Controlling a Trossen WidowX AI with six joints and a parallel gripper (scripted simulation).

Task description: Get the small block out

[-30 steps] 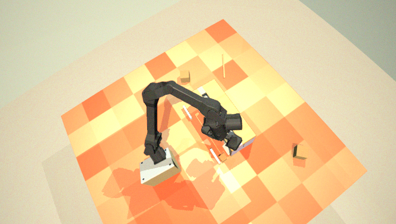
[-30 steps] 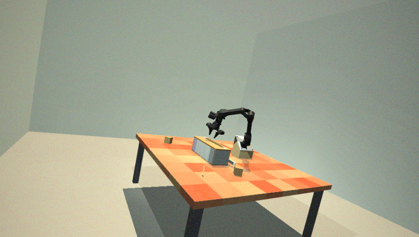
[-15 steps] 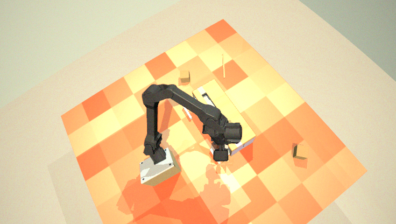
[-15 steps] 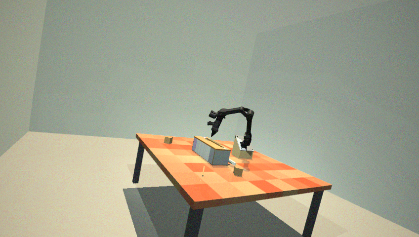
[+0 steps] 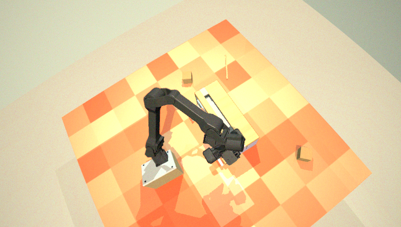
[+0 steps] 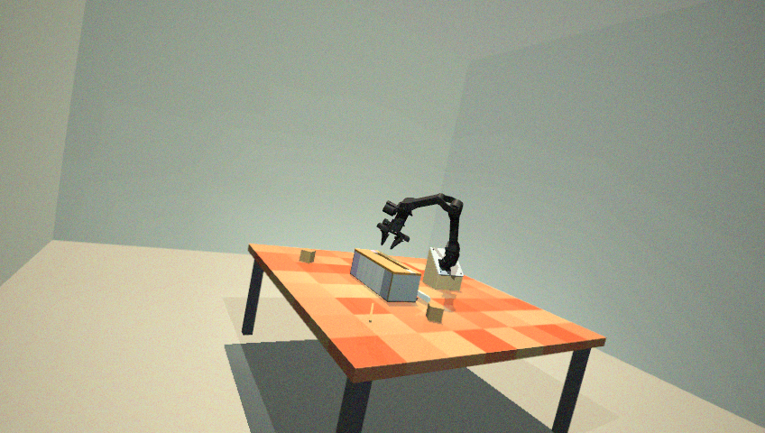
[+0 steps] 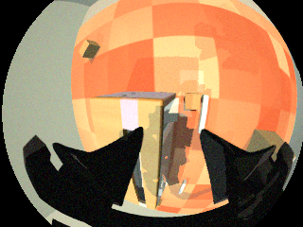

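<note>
The small tan block is 14 cm below my gripper tip, 2 cm behind it and 1 cm to the right of it. Round my gripper tip: long clear-fronted box (17 cm to the left, 9 cm below, 4 cm ahead); thin stick (49 cm to the left, 27 cm ahead, 15 cm below).
</note>
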